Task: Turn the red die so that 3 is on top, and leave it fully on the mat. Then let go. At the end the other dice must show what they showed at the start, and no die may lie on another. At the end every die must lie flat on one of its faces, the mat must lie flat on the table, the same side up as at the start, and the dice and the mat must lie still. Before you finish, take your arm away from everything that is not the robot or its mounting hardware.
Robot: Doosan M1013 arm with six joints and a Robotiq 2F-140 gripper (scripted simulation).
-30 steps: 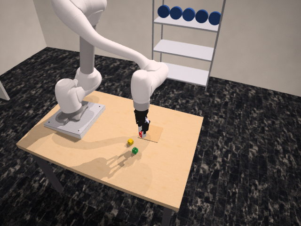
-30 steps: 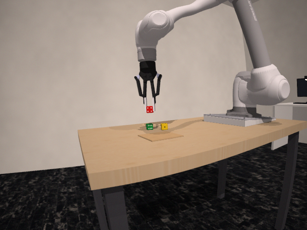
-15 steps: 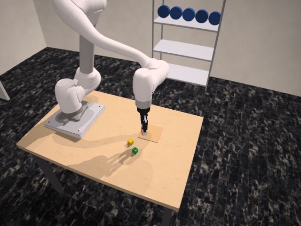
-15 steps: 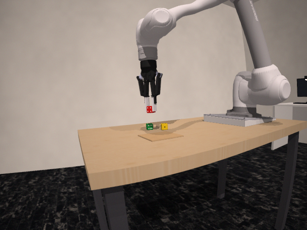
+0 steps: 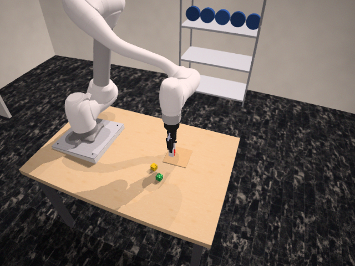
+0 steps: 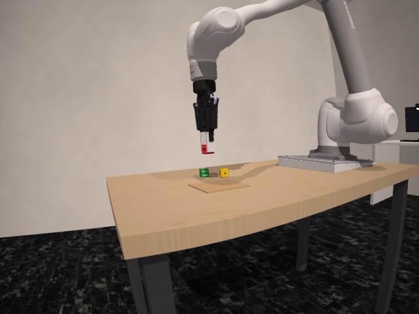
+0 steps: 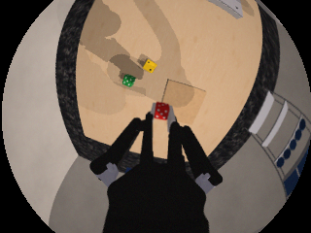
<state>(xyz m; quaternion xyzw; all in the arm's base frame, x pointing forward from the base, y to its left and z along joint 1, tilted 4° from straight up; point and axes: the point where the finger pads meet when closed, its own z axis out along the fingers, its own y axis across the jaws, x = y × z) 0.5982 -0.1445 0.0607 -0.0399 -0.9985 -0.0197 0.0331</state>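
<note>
My gripper is now 20 mm short of the mat, 80 mm to the right of it and 130 mm above it. The rest, counted from my hand: red die (20 mm below); green die (50 mm behind, 110 mm to the right, 120 mm below); yellow die (100 mm behind, 40 mm to the right, 120 mm below).
</note>
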